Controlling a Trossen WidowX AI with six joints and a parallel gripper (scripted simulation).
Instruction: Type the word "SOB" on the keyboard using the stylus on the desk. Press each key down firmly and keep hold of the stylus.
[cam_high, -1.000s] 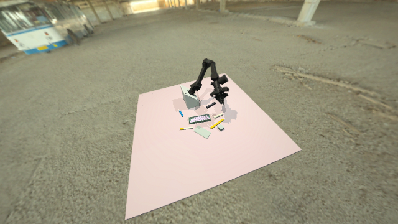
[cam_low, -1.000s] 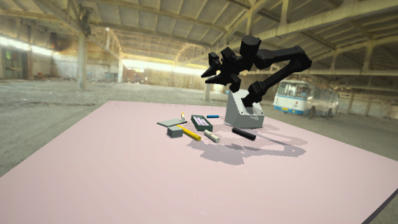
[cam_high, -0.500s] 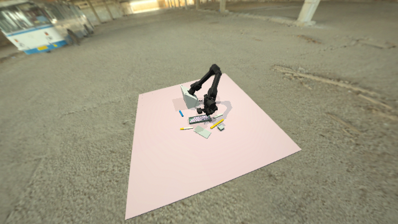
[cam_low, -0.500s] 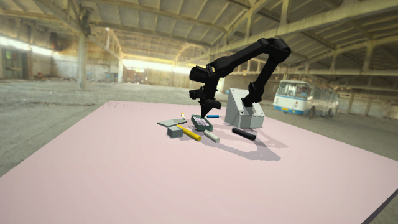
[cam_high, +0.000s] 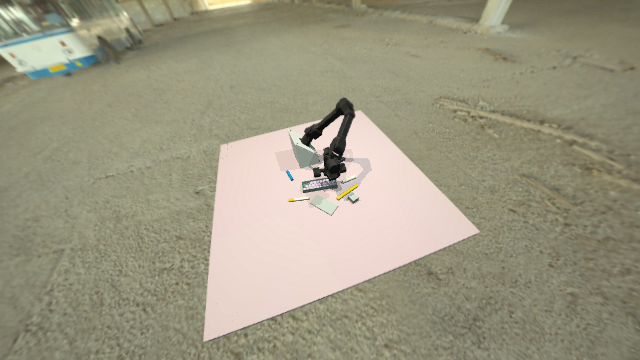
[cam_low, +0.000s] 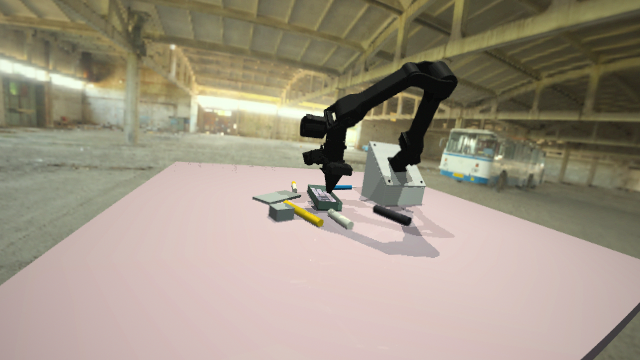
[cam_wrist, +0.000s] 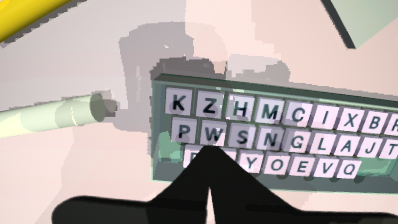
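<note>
My gripper tip is 220 mm past the blue stylus, 210 mm to the left of it and 30 mm above it. Round my gripper tip: white cylinder: 120 mm to the left, 30 mm below, 30 mm ahead; then yellow rod: 110 mm ahead, 60 mm to the left, 30 mm below; then flat pale green slab: 120 mm ahead, 100 mm to the right, 40 mm below.
</note>
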